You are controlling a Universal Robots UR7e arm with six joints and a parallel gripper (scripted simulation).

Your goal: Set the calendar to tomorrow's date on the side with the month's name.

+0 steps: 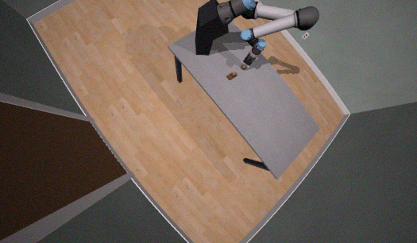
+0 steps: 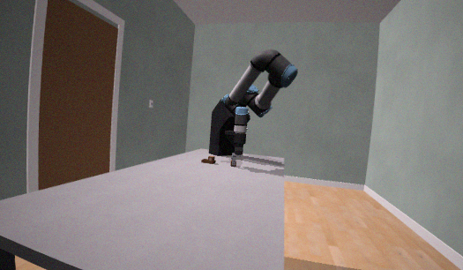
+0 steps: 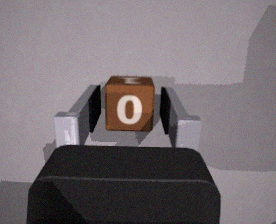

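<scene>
Right now my hand is 10 mm above the brown wooden cube. Also, from my hand: calendar tray (10 mm ahead, 160 mm to the right, 20 mm below).
</scene>
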